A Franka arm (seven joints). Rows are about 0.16 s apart.
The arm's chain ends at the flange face. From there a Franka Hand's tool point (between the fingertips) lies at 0.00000 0.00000 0.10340 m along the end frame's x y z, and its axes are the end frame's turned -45 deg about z.
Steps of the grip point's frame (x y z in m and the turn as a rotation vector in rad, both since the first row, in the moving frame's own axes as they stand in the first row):
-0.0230, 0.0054, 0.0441, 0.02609, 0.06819, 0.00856
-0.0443, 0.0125, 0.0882, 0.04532, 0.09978, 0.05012
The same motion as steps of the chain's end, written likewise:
-0.0155, 0.0270, 0.0444, 0.06667, 0.02977, 0.00856
-0.0267, 0.0506, 0.0888, 0.10260, 0.03851, 0.05012

